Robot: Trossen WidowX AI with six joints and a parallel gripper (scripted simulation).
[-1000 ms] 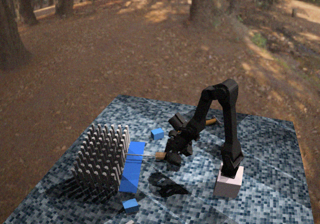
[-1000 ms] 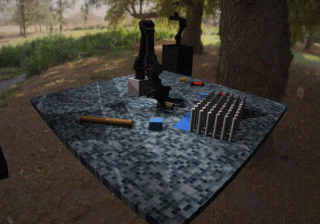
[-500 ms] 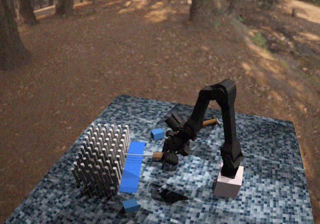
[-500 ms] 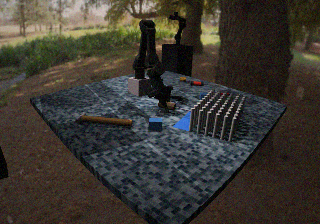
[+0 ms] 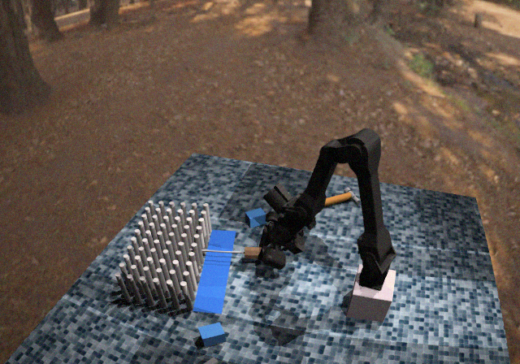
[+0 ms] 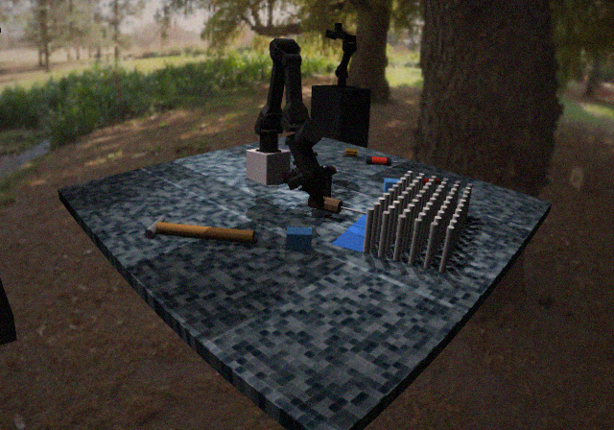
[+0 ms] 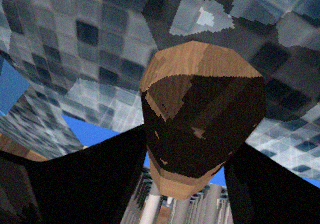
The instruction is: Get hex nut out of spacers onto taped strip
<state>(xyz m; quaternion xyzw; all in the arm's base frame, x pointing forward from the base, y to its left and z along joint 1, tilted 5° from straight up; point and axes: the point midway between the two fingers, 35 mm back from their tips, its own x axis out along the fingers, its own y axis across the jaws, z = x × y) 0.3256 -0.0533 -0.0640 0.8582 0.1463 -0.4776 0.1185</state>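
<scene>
Now: gripper tip 110 mm short of the blue taped strip, 80 mm to the right of it and 30 mm above it. The rest, counted from my gripper tip: yellow item (520 mm to the left, 410 mm behind, 20 mm below); then hex nut (280 mm ahead, 110 mm to the left, 30 mm below); then hook tool (100 mm ahead, 40 mm to the left).
</scene>
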